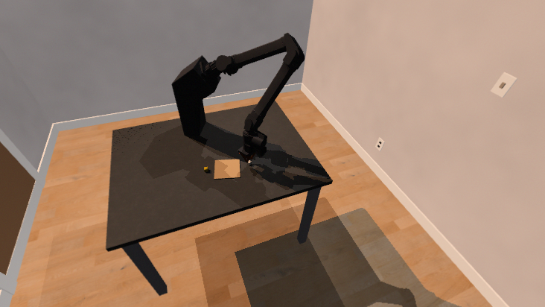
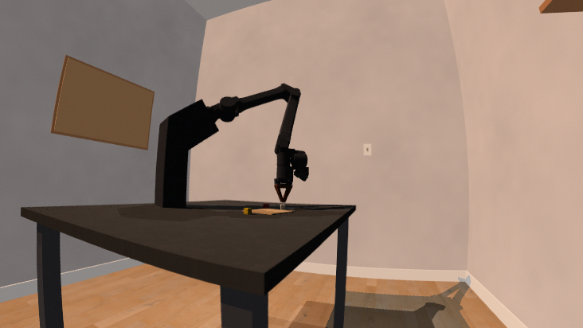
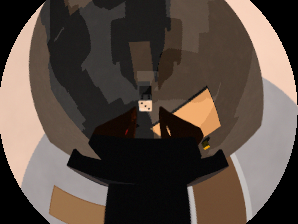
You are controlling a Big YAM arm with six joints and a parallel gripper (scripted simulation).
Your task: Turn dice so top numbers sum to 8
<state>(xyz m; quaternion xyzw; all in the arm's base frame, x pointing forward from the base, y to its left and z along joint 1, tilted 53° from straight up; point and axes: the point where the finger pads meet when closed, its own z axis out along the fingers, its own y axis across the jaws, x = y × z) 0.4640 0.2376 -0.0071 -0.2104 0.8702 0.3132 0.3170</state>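
Now: the white die 30 mm below my hand. The rest, counted from my hand: yellow die (240 mm to the right, 30 mm below); then tan mat (10 mm ahead, 130 mm to the right, 40 mm below); then red die (80 mm behind, 10 mm to the right, 30 mm below).
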